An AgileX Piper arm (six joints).
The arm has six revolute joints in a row. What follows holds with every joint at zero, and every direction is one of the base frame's. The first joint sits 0.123 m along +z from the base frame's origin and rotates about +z. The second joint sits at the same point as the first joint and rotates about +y. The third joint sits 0.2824 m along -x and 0.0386 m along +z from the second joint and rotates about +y. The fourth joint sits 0.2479 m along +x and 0.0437 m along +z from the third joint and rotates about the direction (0.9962, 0, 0.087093). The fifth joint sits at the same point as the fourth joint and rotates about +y. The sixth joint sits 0.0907 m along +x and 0.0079 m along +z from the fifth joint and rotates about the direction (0.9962, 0, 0.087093). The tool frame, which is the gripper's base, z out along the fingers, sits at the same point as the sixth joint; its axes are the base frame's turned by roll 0, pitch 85.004 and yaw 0 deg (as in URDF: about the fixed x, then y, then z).
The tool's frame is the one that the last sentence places.
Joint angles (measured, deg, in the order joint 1, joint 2, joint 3, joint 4, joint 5, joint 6), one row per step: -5.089 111.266 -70.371 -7.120 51.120 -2.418; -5.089 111.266 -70.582 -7.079 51.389 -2.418; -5.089 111.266 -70.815 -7.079 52.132 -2.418; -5.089 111.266 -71.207 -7.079 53.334 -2.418; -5.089 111.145 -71.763 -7.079 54.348 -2.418; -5.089 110.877 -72.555 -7.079 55.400 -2.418; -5.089 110.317 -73.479 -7.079 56.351 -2.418; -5.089 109.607 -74.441 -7.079 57.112 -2.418; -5.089 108.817 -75.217 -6.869 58.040 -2.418; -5.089 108.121 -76.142 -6.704 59.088 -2.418; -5.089 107.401 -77.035 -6.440 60.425 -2.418; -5.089 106.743 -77.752 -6.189 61.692 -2.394; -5.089 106.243 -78.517 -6.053 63.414 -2.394; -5.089 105.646 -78.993 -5.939 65.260 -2.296
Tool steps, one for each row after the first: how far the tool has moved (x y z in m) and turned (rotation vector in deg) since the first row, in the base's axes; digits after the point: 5 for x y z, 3 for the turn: 0.00038 -0.00002 0.00079 0.019 0.054 -0.051; 0.00008 -0.00008 0.00164 0.010 0.562 -0.126; -0.00034 -0.00019 0.00309 -0.004 1.367 -0.247; 0.00006 -0.00034 0.00596 -0.045 1.701 -0.350; 0.00113 -0.00055 0.01070 -0.117 1.691 -0.459; 0.00252 -0.00078 0.01783 -0.224 1.158 -0.559; 0.00403 -0.00100 0.02615 -0.348 0.249 -0.643; 0.00437 -0.00084 0.03424 -0.274 -0.404 -0.846; 0.00492 -0.00077 0.04238 -0.234 -0.989 -1.034; 0.00468 -0.00051 0.05054 -0.090 -1.286 -1.290; 0.00392 -0.00020 0.05759 0.069 -1.416 -1.547; 0.00267 -0.00004 0.06383 0.152 -0.975 -1.771; 0.00012 0.00022 0.06945 0.243 -0.226 -2.091
